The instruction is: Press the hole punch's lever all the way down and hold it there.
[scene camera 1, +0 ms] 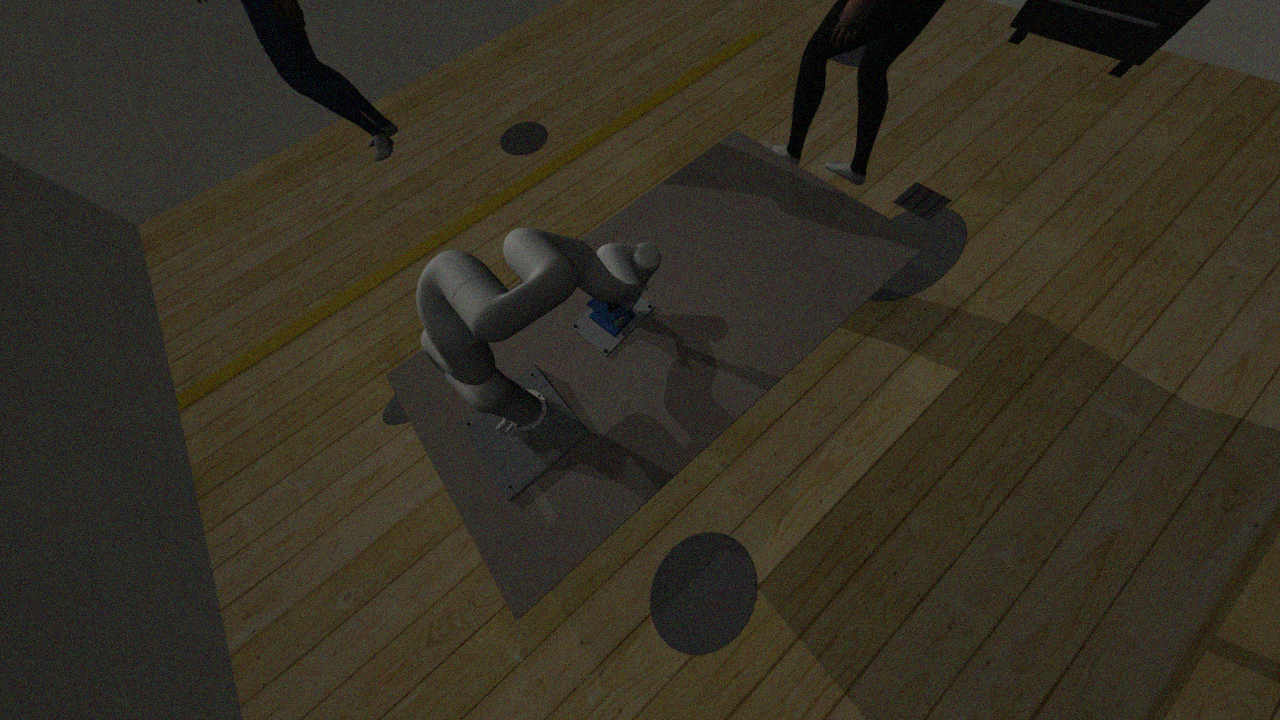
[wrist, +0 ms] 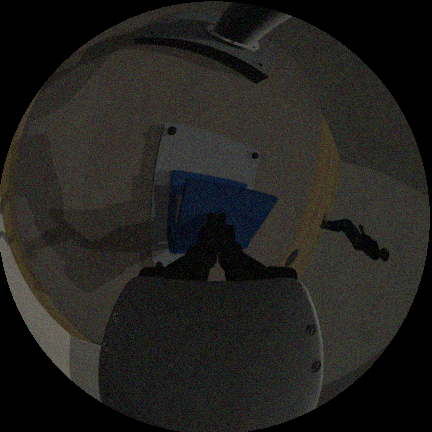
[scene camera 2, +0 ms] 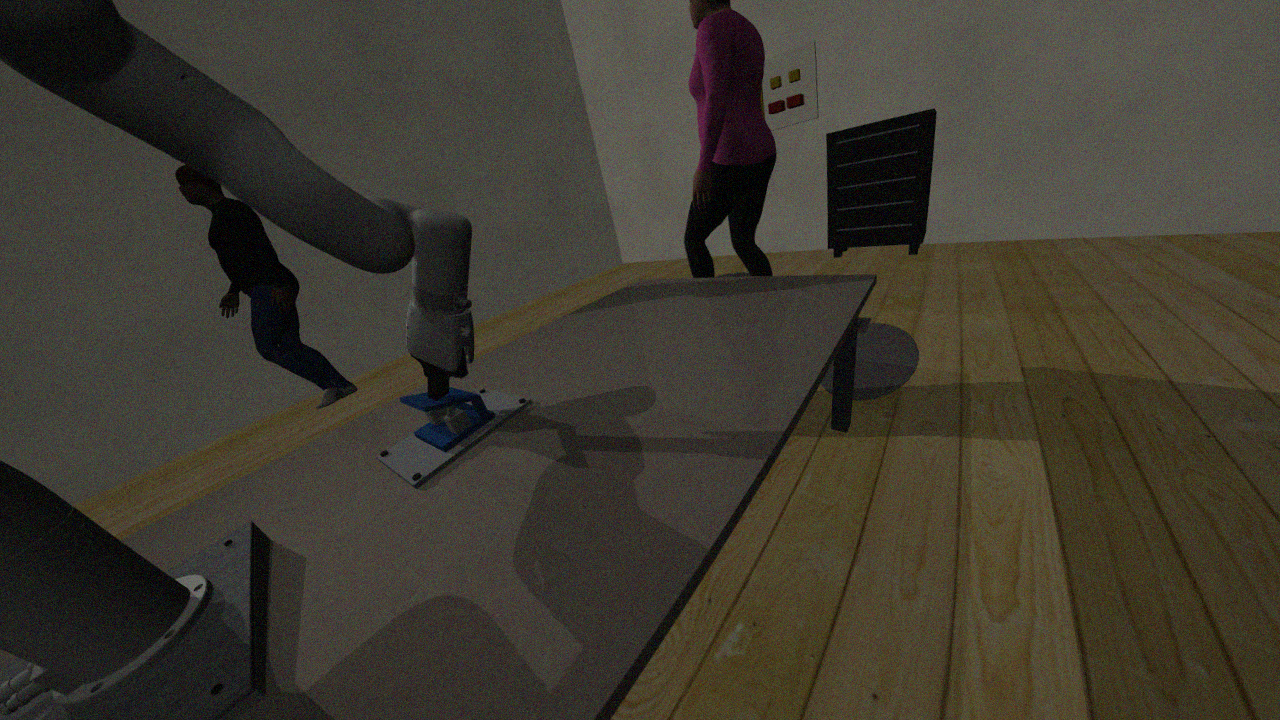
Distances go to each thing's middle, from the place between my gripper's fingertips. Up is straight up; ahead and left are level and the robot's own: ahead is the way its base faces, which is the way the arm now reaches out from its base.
My gripper is now 2 cm to the right of the blue lever (scene camera 2: 422,402) and 1 cm above it. Also, from my hand: pale mounting plate (scene camera 2: 415,461) (2 cm to the left, 8 cm below).
